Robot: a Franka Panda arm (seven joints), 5 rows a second.
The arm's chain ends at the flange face. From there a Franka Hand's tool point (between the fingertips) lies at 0.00 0.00 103.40 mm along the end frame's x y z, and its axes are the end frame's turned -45 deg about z.
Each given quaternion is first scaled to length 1.
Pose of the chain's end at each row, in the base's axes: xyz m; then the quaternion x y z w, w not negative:
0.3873 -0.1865 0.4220 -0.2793 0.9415 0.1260 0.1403
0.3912 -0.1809 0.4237 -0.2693 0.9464 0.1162 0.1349
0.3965 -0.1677 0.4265 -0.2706 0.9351 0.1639 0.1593
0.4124 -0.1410 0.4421 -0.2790 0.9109 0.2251 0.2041
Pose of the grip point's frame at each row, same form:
0.4073 -0.1539 0.3260 -0.6183 0.7630 0.0627 0.1778
0.4111 -0.1506 0.3269 -0.6110 0.7713 0.0557 0.1691
0.4181 -0.1271 0.3339 -0.6079 0.7604 0.0905 0.2099
0.4379 -0.0868 0.3578 -0.6064 0.7348 0.1299 0.2747

